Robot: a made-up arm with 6 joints. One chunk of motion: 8 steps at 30 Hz.
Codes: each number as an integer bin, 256 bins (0 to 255) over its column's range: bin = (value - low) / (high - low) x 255, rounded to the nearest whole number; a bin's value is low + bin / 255 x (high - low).
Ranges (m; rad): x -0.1..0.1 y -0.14..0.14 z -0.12..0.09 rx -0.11..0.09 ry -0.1..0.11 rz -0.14..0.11
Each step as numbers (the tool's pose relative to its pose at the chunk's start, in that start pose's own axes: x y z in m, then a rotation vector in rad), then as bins.
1 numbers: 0.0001 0.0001 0.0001 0.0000 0.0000 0.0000
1 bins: 128 128 146 140 121 143
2 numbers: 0.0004 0.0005 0.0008 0.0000 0.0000 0.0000
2 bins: 128 128 147 140 121 143
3 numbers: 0.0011 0.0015 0.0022 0.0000 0.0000 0.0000
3 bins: 129 129 148 140 121 143
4 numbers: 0.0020 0.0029 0.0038 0.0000 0.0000 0.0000
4 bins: 130 130 150 140 121 143
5 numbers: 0.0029 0.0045 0.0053 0.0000 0.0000 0.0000
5 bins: 131 132 152 140 121 143
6 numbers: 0.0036 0.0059 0.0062 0.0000 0.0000 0.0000
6 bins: 132 133 153 140 121 143
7 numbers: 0.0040 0.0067 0.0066 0.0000 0.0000 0.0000
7 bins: 133 134 154 140 121 143
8 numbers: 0.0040 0.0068 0.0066 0.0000 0.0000 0.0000
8 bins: 133 134 154 140 121 143
